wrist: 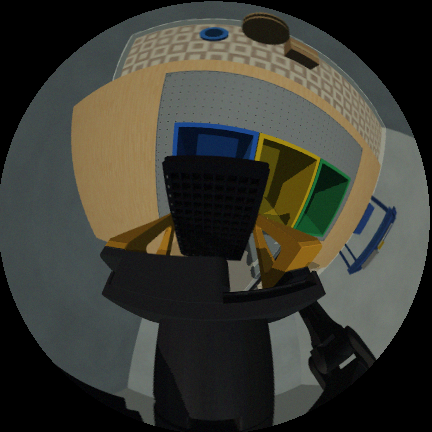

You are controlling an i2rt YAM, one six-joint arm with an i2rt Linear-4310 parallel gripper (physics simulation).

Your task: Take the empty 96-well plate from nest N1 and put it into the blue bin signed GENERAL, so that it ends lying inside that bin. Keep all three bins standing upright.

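Places are measured from the arm's base along level axes (x ahead, y right, z down), in metres.
Where they show: gripper, fingertip midpoint: (213,217).
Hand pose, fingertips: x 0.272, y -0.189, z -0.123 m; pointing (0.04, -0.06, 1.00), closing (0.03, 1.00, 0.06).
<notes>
Each offset is from my fingertips to the top centre of the thing. Level surfaces: height alone.
The black 96-well plate @[dy -0.001, dx -0.002, dz -0.018 m] (215,200) is between the orange fingers of my gripper (213,217), which is shut on it. Its well side faces the camera, and it shows in front of the near part of the blue bin. The blue bin @[dy -0.012, dx +0.014, dz +0.092 m] (216,127) stands upright beyond the plate, left of the other bins; its far rim and part of its inside show, and its near part is hidden by the plate. No GENERAL sign can be read. Nest N1 cannot be made out.
The yellow bin @[dy +0.119, dx +0.002, dz +0.092 m] (295,172) stands upright beside the blue one, and the green bin @[dy +0.250, dx -0.011, dz +0.092 m] (327,200) stands upright beside the yellow. All three are on a grey perforated board @[dz +0.272 m] (215,95) on a wooden table @[dz +0.285 m] (112,160). A blue frame-like cart (383,232) stands beyond the right edge.
</notes>
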